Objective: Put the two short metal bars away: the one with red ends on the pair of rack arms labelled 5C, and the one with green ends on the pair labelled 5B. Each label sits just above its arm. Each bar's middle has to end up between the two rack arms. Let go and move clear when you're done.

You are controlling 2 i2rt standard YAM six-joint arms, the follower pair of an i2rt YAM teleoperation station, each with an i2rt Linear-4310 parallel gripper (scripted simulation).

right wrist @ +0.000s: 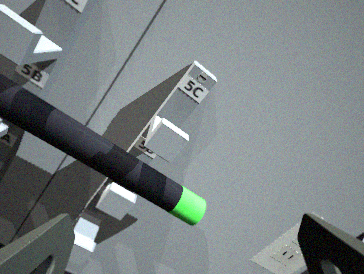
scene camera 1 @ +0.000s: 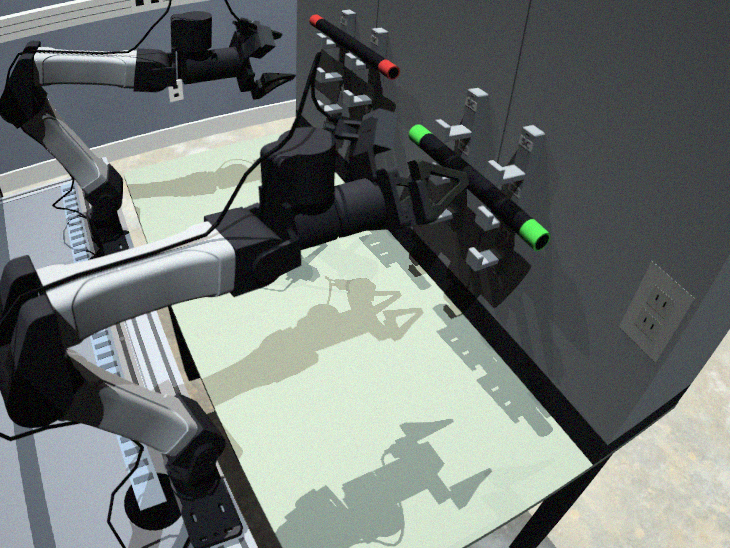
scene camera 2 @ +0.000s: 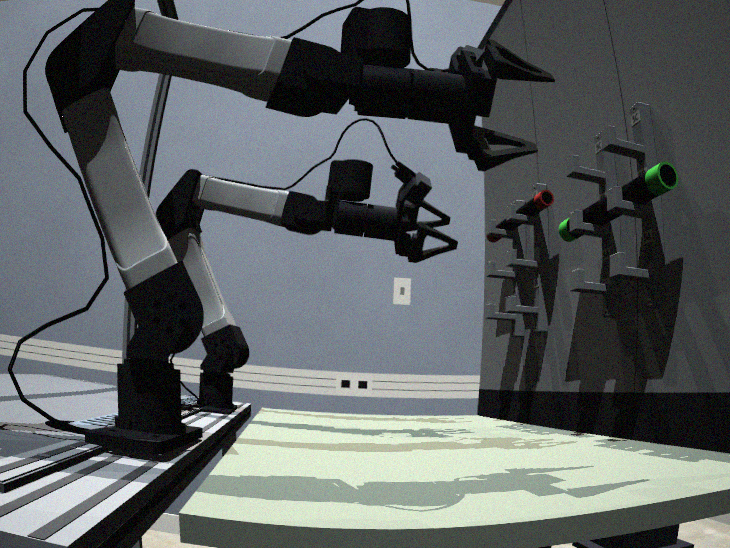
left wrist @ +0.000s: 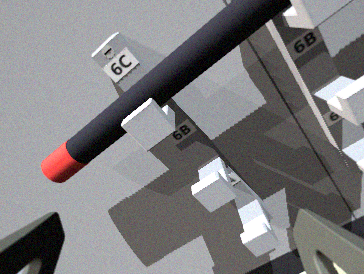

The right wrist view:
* my right gripper: 185,224
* wall panel: 269,142
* rack arm: 161,136
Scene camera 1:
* my left gripper: 287,55
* my right gripper: 445,182
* red-ended bar: 388,69
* green-ended bar: 519,221
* rack arm: 531,139
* rack arm: 470,131
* outlet plate: 654,275
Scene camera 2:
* my left gripper: 453,232
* my right gripper: 545,113
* red-ended bar: 545,198
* green-ended bar: 663,177
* wall panel: 666,61
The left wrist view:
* my left gripper: 179,222
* wall panel: 128,203
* rack arm: 220,183
